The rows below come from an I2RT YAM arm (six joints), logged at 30 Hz.
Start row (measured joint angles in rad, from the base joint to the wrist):
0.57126 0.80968 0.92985 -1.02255 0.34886 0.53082
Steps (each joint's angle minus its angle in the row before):
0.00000 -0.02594 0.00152 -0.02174 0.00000 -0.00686
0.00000 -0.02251 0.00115 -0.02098 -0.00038 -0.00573
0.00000 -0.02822 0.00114 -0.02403 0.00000 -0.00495
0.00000 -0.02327 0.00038 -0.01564 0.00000 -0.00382
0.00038 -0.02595 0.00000 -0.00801 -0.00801 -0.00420
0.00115 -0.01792 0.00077 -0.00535 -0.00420 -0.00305
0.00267 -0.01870 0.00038 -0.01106 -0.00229 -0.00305
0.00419 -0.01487 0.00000 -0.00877 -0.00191 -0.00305
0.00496 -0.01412 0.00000 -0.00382 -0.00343 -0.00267
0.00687 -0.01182 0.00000 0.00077 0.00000 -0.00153
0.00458 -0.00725 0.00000 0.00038 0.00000 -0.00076
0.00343 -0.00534 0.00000 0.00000 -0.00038 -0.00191
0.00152 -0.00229 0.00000 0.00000 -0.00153 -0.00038
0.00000 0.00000 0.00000 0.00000 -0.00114 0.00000
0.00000 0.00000 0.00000 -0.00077 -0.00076 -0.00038
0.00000 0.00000 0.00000 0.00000 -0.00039 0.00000
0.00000 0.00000 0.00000 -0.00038 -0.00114 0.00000
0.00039 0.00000 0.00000 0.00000 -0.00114 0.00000
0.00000 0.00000 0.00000 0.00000 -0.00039 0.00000
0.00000 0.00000 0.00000 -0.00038 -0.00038 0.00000
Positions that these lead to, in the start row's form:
0.57126 0.78374 0.93137 -1.04429 0.34886 0.52396
0.57126 0.76123 0.93252 -1.06527 0.34848 0.51823
0.57126 0.73301 0.93366 -1.08930 0.34848 0.51328
0.57126 0.70974 0.93404 -1.10494 0.34848 0.50946
0.57164 0.68379 0.93404 -1.11295 0.34047 0.50526
0.57279 0.66587 0.93481 -1.11830 0.33627 0.50221
0.57546 0.64717 0.93519 -1.12936 0.33398 0.49916
0.57965 0.63230 0.93519 -1.13813 0.33207 0.49611
0.58461 0.61818 0.93519 -1.14195 0.32864 0.49344
0.59148 0.60636 0.93519 -1.14118 0.32864 0.49191
0.59606 0.59911 0.93519 -1.14080 0.32864 0.49115
0.59949 0.59377 0.93519 -1.14080 0.32826 0.48924
0.60101 0.59148 0.93519 -1.14080 0.32673 0.48886
0.60101 0.59148 0.93519 -1.14080 0.32559 0.48886
0.60101 0.59148 0.93519 -1.14157 0.32483 0.48848
0.60101 0.59148 0.93519 -1.14157 0.32444 0.48848
0.60101 0.59148 0.93519 -1.14195 0.32330 0.48848
0.60140 0.59148 0.93519 -1.14195 0.32216 0.48848
0.60140 0.59148 0.93519 -1.14195 0.32177 0.48848
0.60140 0.59148 0.93519 -1.14233 0.32139 0.48848

